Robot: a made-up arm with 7 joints.
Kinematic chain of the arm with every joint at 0, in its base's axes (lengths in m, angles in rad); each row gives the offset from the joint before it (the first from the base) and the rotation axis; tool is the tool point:
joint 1: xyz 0 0 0.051 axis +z
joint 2: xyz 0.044 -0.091 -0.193 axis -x
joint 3: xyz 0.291 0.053 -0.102 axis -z
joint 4: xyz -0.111 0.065 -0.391 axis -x
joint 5: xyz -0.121 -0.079 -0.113 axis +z
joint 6: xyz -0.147 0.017 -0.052 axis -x
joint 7: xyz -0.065 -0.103 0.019 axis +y
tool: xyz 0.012 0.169 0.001
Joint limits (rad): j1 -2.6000..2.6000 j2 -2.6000..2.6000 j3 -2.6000..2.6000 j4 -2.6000..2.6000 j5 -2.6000..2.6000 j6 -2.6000..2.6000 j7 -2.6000..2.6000
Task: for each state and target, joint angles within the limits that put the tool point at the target. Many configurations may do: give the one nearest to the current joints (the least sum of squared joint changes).
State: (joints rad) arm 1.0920 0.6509 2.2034 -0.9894 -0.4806 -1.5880 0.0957
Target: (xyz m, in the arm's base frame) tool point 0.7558 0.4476 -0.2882
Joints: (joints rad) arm 1.1575 1.3606 2.6000 -1.1525 -1.0350 -1.3981 0.1291
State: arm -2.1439 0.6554 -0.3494 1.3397 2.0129 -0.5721 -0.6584
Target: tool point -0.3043 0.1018 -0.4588
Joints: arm -2.3011 0.1120 -0.0780 0.8816 1.8938 -0.5384 -0.6354
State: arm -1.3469 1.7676 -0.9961 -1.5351 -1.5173 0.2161 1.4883
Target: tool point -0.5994 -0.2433 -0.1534
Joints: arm -1.3449 1.8977 -0.7769 -1.0356 -1.9878 0.2938 1.4710
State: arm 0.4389 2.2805 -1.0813 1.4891 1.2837 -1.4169 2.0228
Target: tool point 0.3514 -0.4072 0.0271
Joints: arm -0.1171 1.4750 -1.2557 1.1950 1.6935 -1.5499 2.0134
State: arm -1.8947 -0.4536 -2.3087 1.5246 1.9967 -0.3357 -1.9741
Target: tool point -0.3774 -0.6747 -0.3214
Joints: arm -2.3658 -0.8791 -2.6000 0.9125 1.4230 -0.0134 -2.0229
